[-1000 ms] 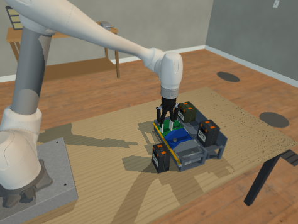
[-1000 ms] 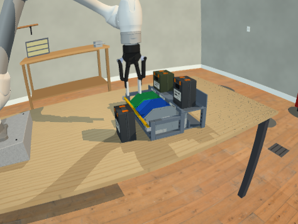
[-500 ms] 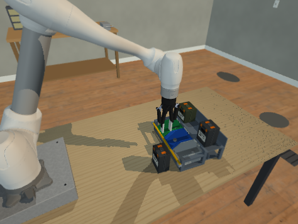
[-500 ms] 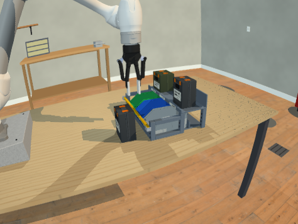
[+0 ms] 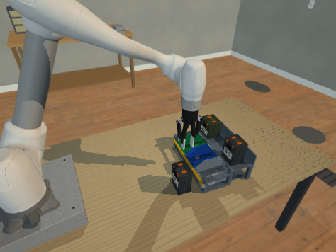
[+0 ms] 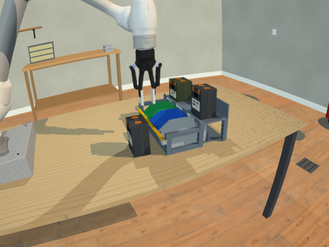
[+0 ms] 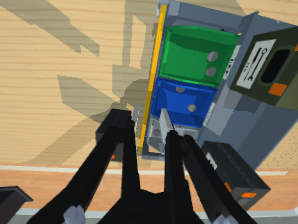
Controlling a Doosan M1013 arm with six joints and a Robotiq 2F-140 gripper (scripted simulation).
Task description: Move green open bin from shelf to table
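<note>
Now: hand 11 cm above the thin yellow bar. Also, from my hand: green open bin (13 cm below, 13 cm ahead, 7 cm to the left); grey bin (14 cm to the right, 13 cm below, 6 cm ahead); blue bin (13 cm below, 10 cm ahead, 3 cm to the right).
</note>
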